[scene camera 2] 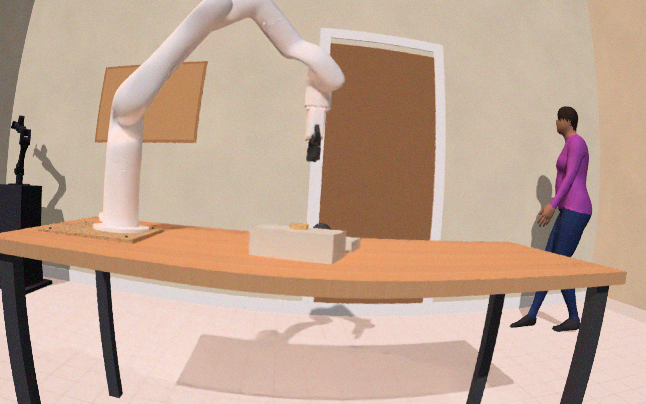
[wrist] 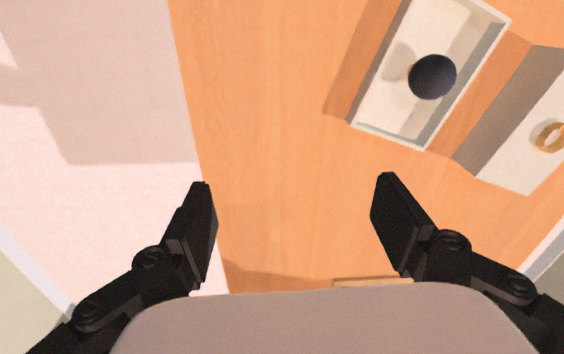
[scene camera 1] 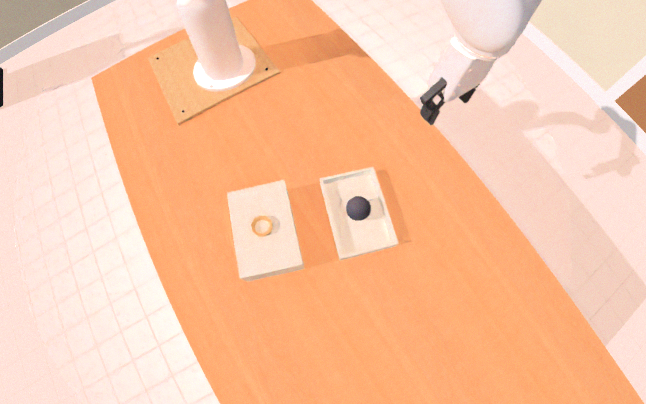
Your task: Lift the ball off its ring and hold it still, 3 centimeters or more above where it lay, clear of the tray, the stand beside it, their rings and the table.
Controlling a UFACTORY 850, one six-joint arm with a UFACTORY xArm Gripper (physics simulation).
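Note:
The dark ball (scene camera 1: 358, 208) (scene camera 2: 322, 226) (wrist: 432, 76) sits inside the shallow white tray (scene camera 1: 369, 251) (scene camera 2: 353, 244) (wrist: 388, 137). Its ring is mostly hidden; an orange sliver shows beside the ball in the wrist view. The white block-like stand (scene camera 1: 267, 255) (scene camera 2: 297, 245) (wrist: 520, 170) is beside the tray, with an orange ring (scene camera 1: 253, 226) (scene camera 2: 299, 226) (wrist: 540, 138) on top and no ball on it. My gripper (scene camera 1: 448, 106) (scene camera 2: 313, 159) (wrist: 293, 199) is open and empty, pointing down. It is high above the table, off to the side of the tray near the table's long edge.
The wooden table (scene camera 1: 350, 325) (scene camera 2: 450, 260) (wrist: 275, 125) carries the tray, the stand and the arm's base on a brown board (scene camera 1: 175, 95) (scene camera 2: 75, 231). A person (scene camera 2: 575, 170) stands behind the table's far right. A dark pedestal (scene camera 2: 31, 215) with a small black arm stands at the left.

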